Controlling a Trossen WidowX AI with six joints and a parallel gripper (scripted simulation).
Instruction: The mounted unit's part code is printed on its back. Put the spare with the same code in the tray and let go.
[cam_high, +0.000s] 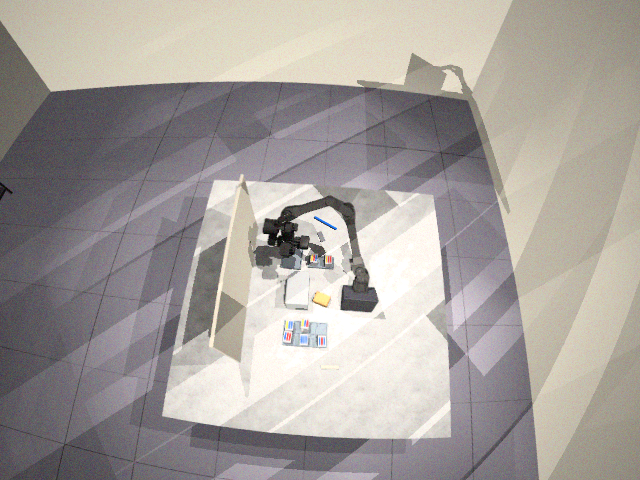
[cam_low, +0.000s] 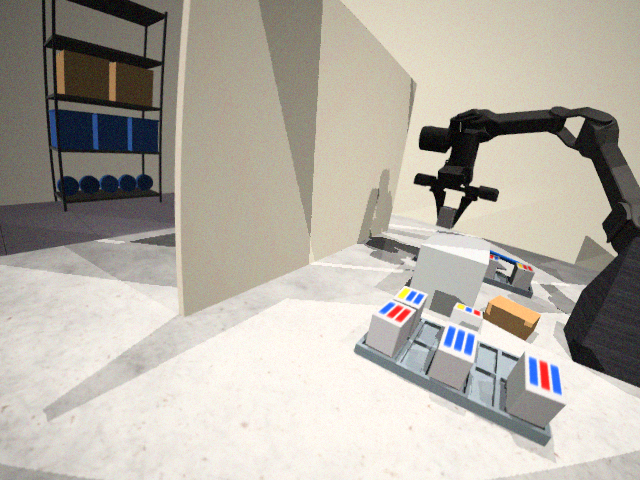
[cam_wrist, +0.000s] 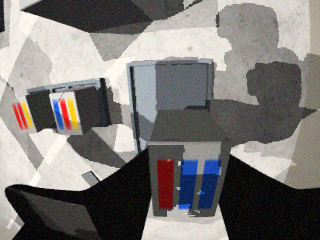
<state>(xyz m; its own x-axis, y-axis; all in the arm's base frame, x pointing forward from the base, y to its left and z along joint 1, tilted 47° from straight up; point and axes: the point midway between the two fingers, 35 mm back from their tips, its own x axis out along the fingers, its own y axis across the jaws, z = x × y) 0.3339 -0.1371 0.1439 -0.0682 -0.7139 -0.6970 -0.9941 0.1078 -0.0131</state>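
Right now my gripper tip is 90 mm above the tray and 10 mm past it. Also, from my gripper tip: grey mounted unit 200 mm to the left, 50 mm below, 50 mm behind; blue marker pen 210 mm to the right, 170 mm behind, 90 mm below; holder 150 mm behind, 90 mm below, 20 mm to the left.
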